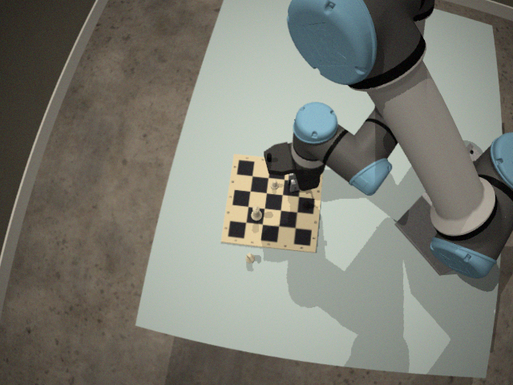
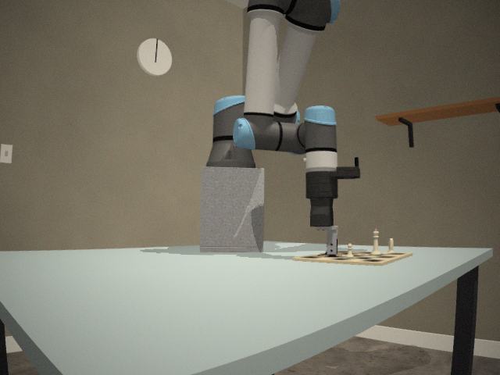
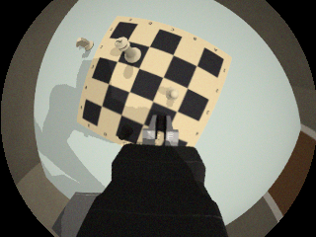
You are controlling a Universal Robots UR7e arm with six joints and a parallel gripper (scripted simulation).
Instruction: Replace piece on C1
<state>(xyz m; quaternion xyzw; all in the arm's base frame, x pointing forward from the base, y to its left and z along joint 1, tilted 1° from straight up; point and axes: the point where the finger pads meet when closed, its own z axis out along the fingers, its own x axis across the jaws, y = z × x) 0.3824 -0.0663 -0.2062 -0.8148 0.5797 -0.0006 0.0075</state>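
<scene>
My hand is 40 mm short of the white pawn and 10 mm above it. From my hand the other things lie so: white king: 80 mm ahead, 80 mm to the left, 10 mm above; chessboard: 40 mm ahead, 40 mm to the left, 30 mm below.
</scene>
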